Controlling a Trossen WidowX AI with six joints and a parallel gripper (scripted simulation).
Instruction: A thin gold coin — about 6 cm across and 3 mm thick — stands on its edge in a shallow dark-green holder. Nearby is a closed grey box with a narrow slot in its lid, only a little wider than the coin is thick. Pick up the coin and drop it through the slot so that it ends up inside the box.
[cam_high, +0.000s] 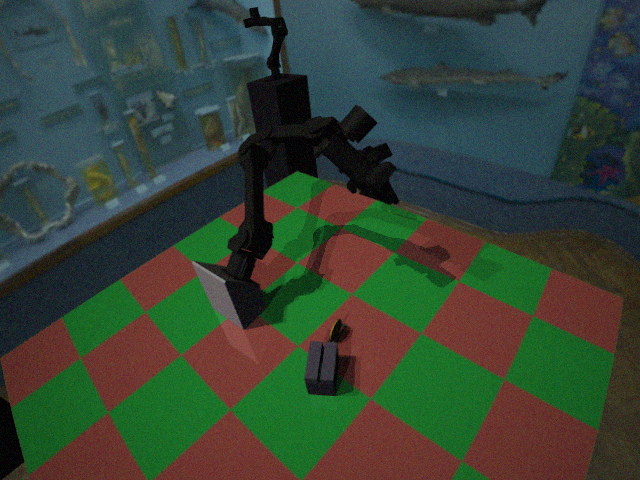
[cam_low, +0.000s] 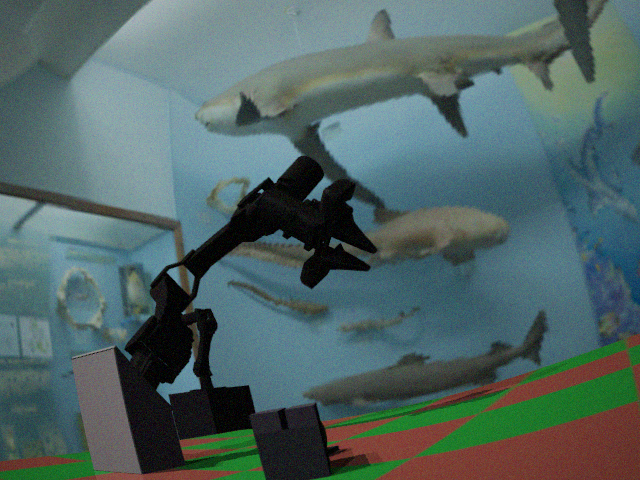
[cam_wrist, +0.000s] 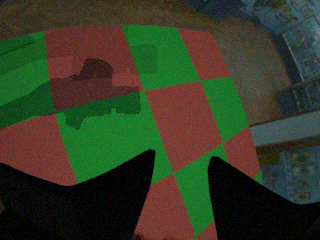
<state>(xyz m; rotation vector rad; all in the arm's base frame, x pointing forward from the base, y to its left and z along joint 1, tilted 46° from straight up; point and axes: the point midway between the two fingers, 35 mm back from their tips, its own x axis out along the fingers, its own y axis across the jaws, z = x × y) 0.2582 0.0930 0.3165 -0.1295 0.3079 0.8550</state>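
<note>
Now: gripper tip 24 cm above the gold coin, 23 cm to the left of it and 1 cm past it.
</note>
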